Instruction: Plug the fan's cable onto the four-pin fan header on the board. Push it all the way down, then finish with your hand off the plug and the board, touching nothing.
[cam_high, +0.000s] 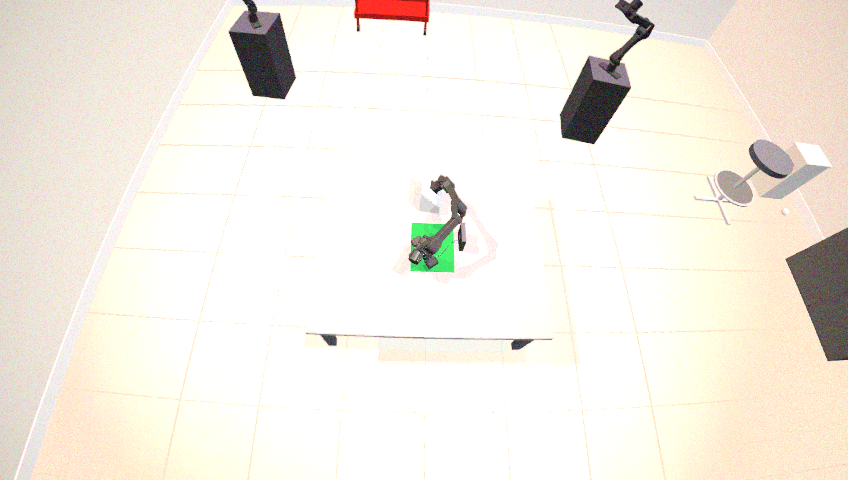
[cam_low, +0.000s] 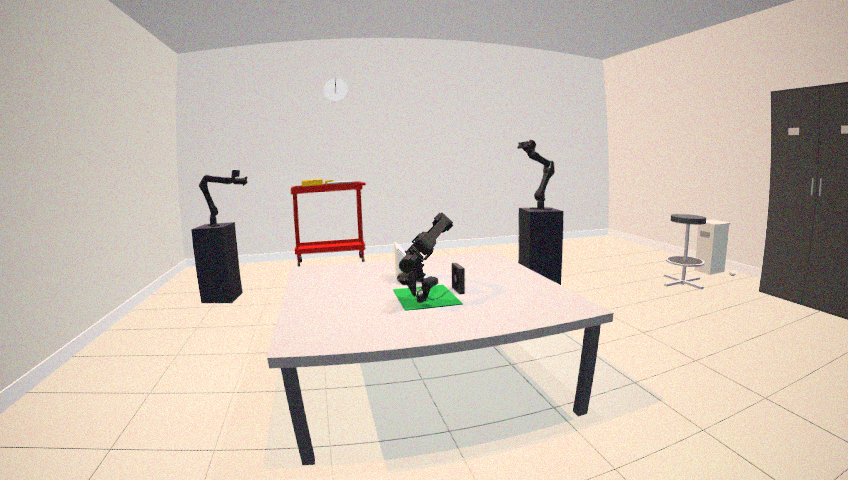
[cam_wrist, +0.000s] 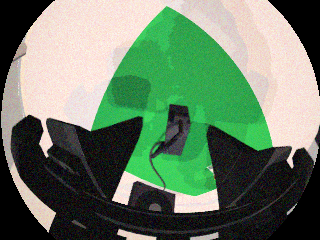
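The green board is 80 mm behind my gripper tip, 40 mm below it and 30 mm to the left of it. From my gripper tip the other things lie so: dark fan plug: 10 mm to the left, 10 mm behind; then white four-pin header: 120 mm behind, 20 mm below, 10 mm to the left; then black fan: 180 mm to the left, 140 mm behind, 40 mm above.
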